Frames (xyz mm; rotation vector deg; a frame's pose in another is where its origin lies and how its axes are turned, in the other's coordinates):
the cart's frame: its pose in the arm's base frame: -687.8 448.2 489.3 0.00 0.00 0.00
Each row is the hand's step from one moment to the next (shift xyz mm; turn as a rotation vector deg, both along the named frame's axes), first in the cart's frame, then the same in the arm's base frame.
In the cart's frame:
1: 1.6 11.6 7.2 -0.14 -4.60 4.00
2: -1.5 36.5 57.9 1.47 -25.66 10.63
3: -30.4 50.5 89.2 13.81 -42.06 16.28
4: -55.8 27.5 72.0 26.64 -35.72 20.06
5: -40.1 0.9 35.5 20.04 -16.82 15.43
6: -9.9 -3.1 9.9 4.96 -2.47 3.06
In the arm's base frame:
1: 1.6 11.6 7.2 -0.14 -4.60 4.00
2: -1.5 36.5 57.9 1.47 -25.66 10.63
3: -30.4 50.5 89.2 13.81 -42.06 16.28
4: -55.8 27.5 72.0 26.64 -35.72 20.06
5: -40.1 0.9 35.5 20.04 -16.82 15.43
6: -9.9 -3.1 9.9 4.96 -2.47 3.06

